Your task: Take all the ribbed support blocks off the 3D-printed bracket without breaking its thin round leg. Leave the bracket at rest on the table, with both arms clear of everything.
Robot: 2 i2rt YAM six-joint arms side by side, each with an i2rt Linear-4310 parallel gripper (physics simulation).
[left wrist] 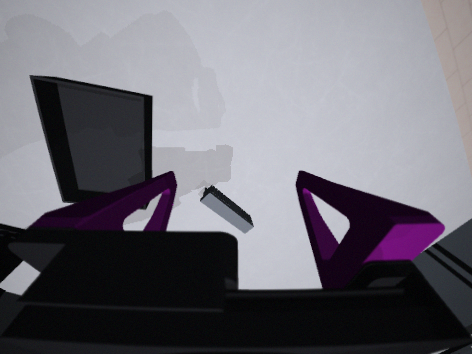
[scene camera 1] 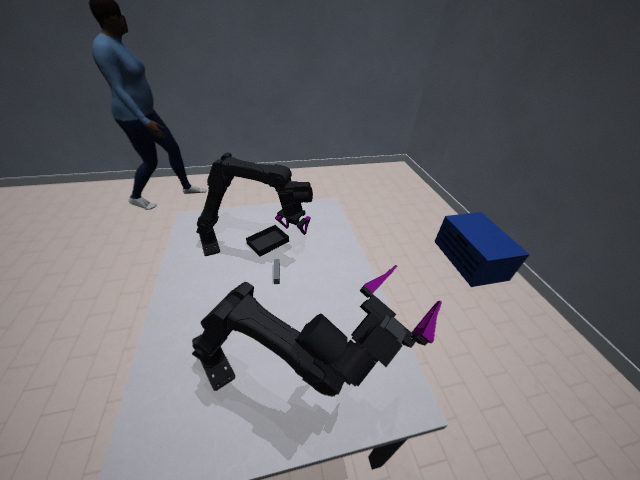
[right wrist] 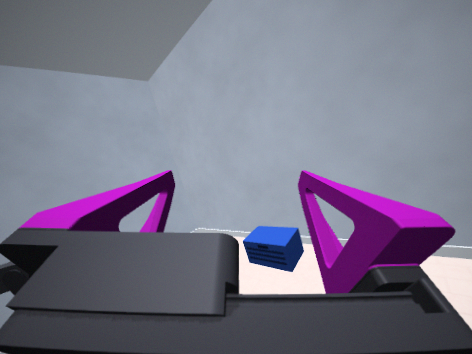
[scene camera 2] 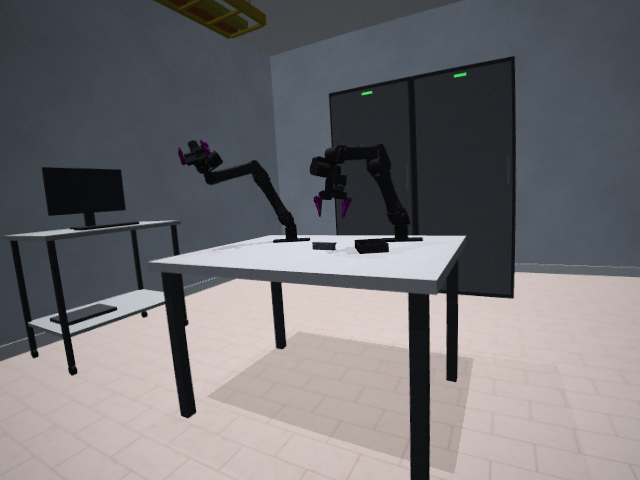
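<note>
The bracket piece (scene camera 1: 276,271) (scene camera 2: 324,245) (left wrist: 226,212) is a small grey bar lying on the table (scene camera 1: 330,258) (scene camera 2: 289,268). Its dark side has a jagged, ribbed edge in the left wrist view. Single support blocks and the thin round leg are too small to tell apart. My left gripper (scene camera 1: 295,230) (scene camera 2: 331,216) (left wrist: 236,177) is open and empty, pointing down above the table, apart from the bracket. My right gripper (scene camera 1: 418,284) (scene camera 2: 190,144) (right wrist: 236,177) is open and empty, raised high and facing the wall, far from the bracket.
A black shallow tray (scene camera 1: 267,241) (scene camera 2: 371,246) (left wrist: 105,135) lies near the bracket, beside the left arm. A blue box (scene camera 1: 483,248) (right wrist: 273,247) is beyond the table. A person (scene camera 1: 126,82) stands behind it. A monitor (scene camera 2: 84,191) stands on a side cart (scene camera 2: 55,268).
</note>
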